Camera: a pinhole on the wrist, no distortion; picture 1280 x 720 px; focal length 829.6 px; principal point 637.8 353.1 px. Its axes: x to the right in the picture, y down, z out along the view. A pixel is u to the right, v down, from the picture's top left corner.
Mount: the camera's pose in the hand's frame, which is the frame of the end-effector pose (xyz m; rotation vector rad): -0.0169 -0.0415 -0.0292 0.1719 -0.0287 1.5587
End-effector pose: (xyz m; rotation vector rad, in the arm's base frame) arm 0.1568 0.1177 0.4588 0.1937 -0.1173 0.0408
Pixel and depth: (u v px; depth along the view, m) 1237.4 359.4 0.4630
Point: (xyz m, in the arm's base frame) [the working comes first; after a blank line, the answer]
In the camera's frame: 0.3346 0.0035 0.4630

0.1180 0.2537 0.9647
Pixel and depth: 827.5 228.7 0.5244
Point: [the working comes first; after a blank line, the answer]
In the camera's frame: 0.1199 -0.0786 0.5244

0.2101 0.0344 0.9581
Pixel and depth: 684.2 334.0 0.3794
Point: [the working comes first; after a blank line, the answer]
In the camera's frame: 0.0212 -0.0087 0.3794

0.1475 -0.0167 0.7875
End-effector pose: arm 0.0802 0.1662 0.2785 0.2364 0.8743 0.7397
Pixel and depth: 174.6 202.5 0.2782
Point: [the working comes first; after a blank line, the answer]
In the camera's frame: -0.1553 -0.0505 0.2782

0.3864 0.0576 0.2749
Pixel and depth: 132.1 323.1 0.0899
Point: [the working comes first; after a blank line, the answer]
In the camera's frame: -0.0548 -0.0033 0.0899

0.1703 0.0888 0.2647
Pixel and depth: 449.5 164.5 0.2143
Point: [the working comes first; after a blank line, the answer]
In the camera's frame: -0.0486 -0.0487 0.2143

0.2902 0.1319 0.3012
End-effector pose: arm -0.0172 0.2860 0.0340 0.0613 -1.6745 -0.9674
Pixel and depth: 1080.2 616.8 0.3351
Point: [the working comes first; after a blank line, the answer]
In the camera's frame: 0.1787 0.1065 0.3351

-0.2226 0.5792 0.0148
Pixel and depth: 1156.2 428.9 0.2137
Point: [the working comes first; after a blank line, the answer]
In the camera's frame: 0.1335 0.0195 0.2137

-0.1510 0.4474 0.0579
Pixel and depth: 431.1 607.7 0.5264
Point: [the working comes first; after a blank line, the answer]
In the camera's frame: -0.1312 0.1615 0.5264

-0.4787 0.4677 -0.2253
